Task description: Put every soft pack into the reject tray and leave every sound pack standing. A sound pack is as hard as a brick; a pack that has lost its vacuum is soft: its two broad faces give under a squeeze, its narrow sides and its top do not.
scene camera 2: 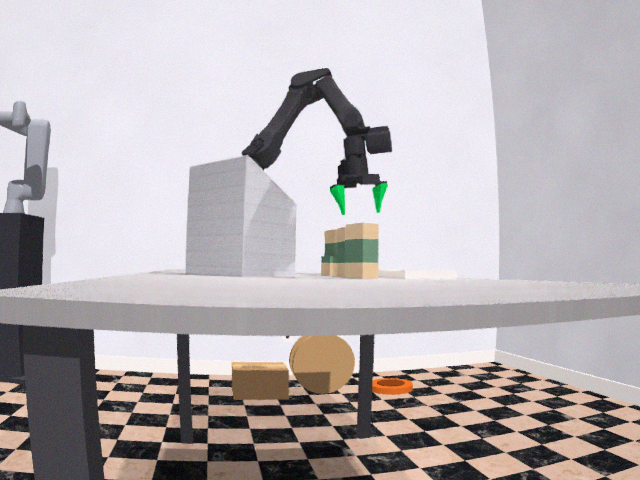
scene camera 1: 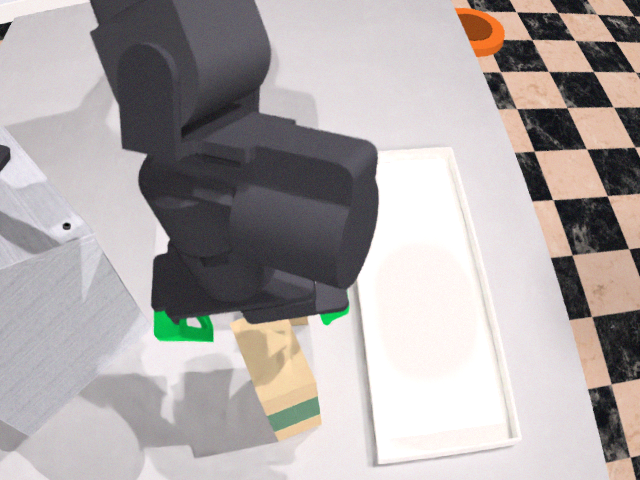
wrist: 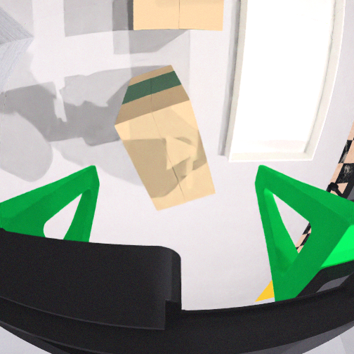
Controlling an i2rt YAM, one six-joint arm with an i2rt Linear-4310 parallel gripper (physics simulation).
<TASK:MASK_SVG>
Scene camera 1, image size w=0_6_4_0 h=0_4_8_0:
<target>my gripper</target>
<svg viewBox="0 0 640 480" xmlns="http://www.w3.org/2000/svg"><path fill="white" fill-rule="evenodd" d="M153 260L151 307L154 310L154 336L159 341L213 342L214 329L209 315L241 311L246 321L253 325L320 315L323 324L329 325L333 320L349 313L350 306L347 289L338 289L242 259L235 254L233 248L214 256L196 257L181 252L169 240L167 253L159 254ZM186 319L196 317L202 328L188 326Z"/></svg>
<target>white reject tray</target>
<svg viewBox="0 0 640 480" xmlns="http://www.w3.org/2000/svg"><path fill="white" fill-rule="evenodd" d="M451 147L378 152L379 159L376 177L380 196L378 220L369 254L357 278L378 464L515 445L522 440L490 289Z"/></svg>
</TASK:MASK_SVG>
